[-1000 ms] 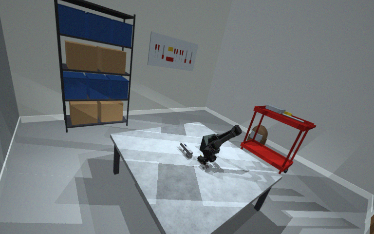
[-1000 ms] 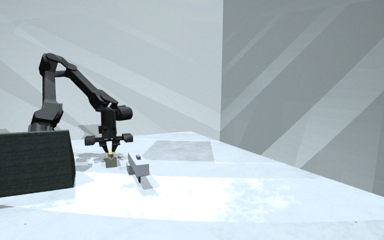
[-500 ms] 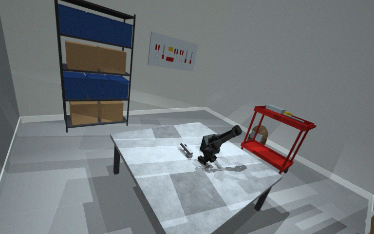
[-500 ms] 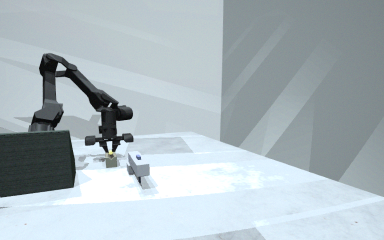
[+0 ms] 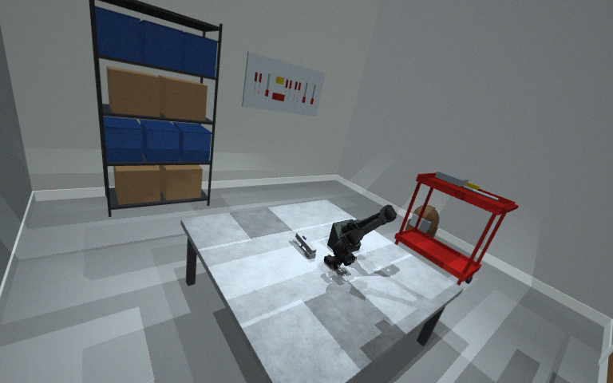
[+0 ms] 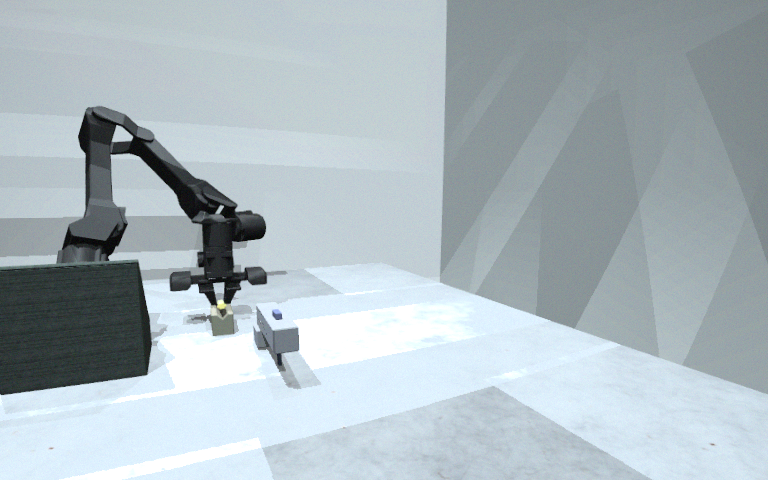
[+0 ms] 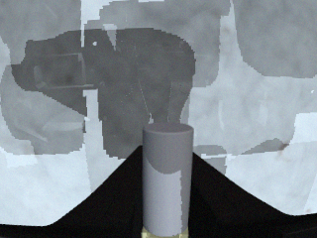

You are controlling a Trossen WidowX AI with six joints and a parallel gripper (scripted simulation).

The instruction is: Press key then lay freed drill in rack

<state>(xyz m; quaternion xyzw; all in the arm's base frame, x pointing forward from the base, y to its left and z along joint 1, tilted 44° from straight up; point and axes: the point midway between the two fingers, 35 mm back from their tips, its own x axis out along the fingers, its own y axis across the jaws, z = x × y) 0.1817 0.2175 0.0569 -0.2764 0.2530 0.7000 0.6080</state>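
My gripper tip is 6 cm to the left of the rack and 1 cm below it. From my gripper tip the other things lie so: grey holder block: 22 cm to the right, 9 cm ahead, 4 cm above.
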